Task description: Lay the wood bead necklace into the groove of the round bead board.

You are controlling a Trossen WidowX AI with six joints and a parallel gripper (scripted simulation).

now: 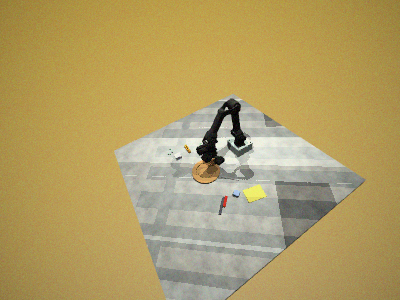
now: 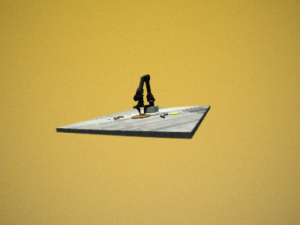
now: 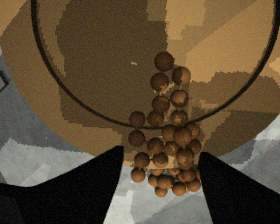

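Right now the round bead board is 8 cm ahead of my gripper tip, 4 cm to the left of it and 1 cm below it. Also, from my gripper tip: thin grey stick: 5 cm behind, 17 cm to the left, 1 cm below; then small blue block: 2 cm behind, 29 cm to the left, 1 cm below; then grey piece: 22 cm ahead, 19 cm to the right.
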